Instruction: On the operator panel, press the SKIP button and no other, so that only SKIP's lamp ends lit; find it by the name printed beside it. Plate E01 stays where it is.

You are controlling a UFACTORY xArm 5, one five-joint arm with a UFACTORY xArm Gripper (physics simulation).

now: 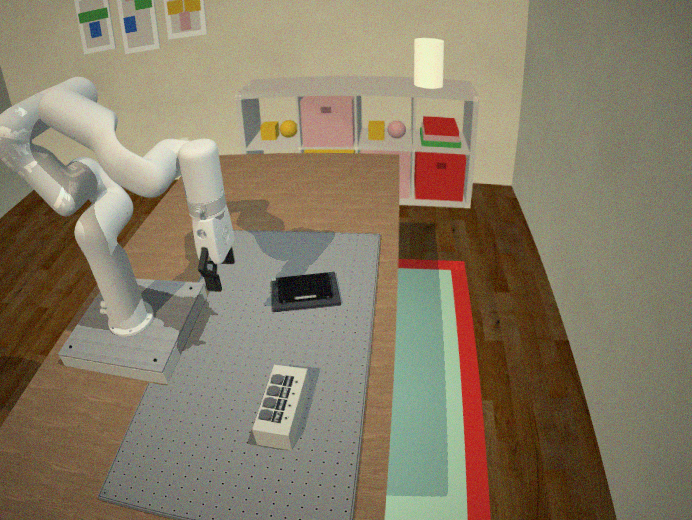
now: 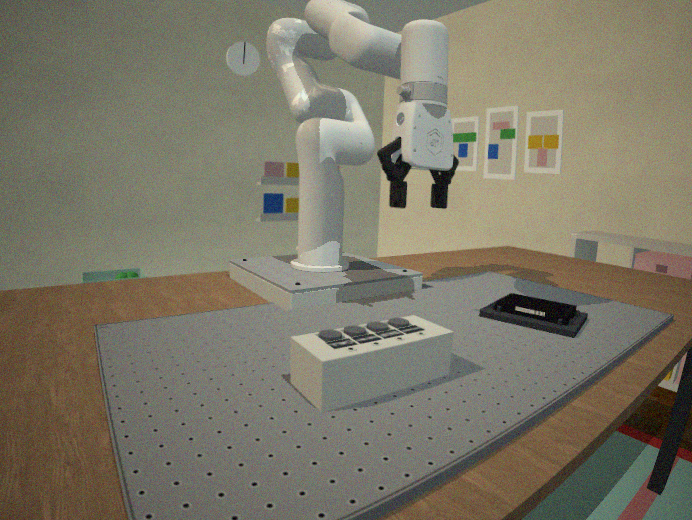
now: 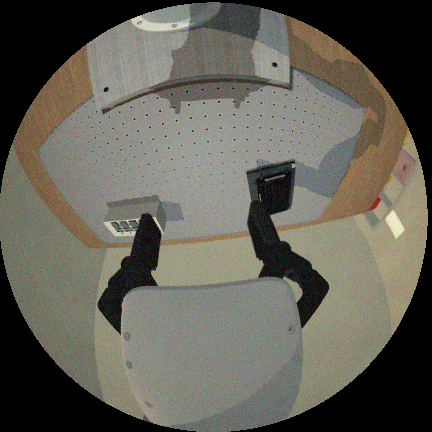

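Where they show: gripper, between the fingertips: (image 1: 221,276) (image 2: 418,207) (image 3: 200,216); arm's base, origin of its link: (image 1: 131,319) (image 2: 319,266).
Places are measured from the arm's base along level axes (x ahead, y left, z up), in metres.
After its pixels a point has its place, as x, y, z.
The operator panel (image 1: 272,437) @[0.440, -0.259, 0.006] (image 2: 385,369) @[0.473, -0.188, -0.002] (image 3: 135,206) @[0.405, -0.159, -0.019] is a cream box on the grey board. On its top is a row of several round dark buttons, with dark name labels and small lamp dots beside them. The names are too small to read, and no lamp looks lit. A black ribbed piece on a dark flat base, likely plate E01 (image 1: 306,286) @[0.410, 0.198, -0.009] (image 2: 537,310) @[0.428, 0.162, -0.005] (image 3: 275,192) @[0.388, 0.193, -0.006], lies apart from the panel; its small label is unreadable. My gripper (image 1: 220,272) @[0.278, 0.020, 0.145] (image 2: 418,202) @[0.278, 0.020, 0.145] (image 3: 200,216) @[0.278, 0.020, 0.145] is open and empty, high above the board near the robot's base and touching neither object.
The robot's base block (image 1: 92,342) @[-0.070, -0.098, -0.001] (image 2: 262,279) @[0.039, -0.147, -0.007] (image 3: 135,65) @[0.110, -0.060, 0.000] stands beside the perforated grey board (image 1: 184,452) @[0.268, -0.310, -0.031] (image 2: 195,357) @[0.299, -0.337, -0.031] on the wooden table (image 1: 313,192) @[0.312, 0.749, -0.044]. A shelf unit (image 1: 358,84) with a lamp (image 1: 428,63) stands behind the table.
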